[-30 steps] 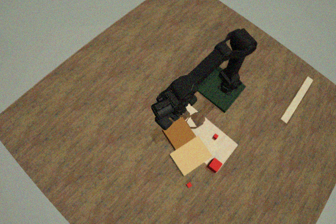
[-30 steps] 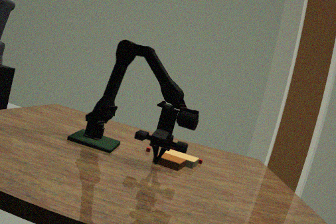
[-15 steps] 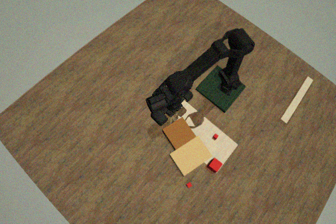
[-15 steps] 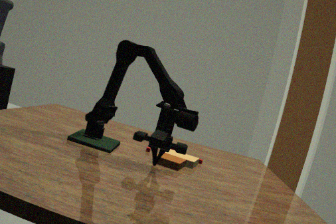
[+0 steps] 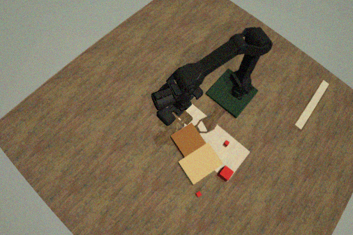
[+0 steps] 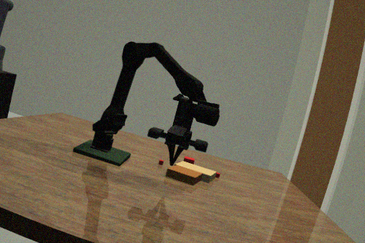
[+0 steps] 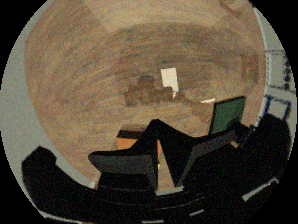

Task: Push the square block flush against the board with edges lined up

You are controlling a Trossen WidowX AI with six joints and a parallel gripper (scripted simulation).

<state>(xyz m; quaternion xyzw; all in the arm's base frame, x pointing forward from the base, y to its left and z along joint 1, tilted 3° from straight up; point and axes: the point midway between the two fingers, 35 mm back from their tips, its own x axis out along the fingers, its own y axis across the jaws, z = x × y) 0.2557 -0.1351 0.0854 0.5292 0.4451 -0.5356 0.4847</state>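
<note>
Right now the brown square block is 60 mm ahead of my gripper tip, 100 mm to the left of it and 40 mm below it. From my gripper tip the other things lie so: tan board: 100 mm ahead, 190 mm to the left, 40 mm below.
</note>
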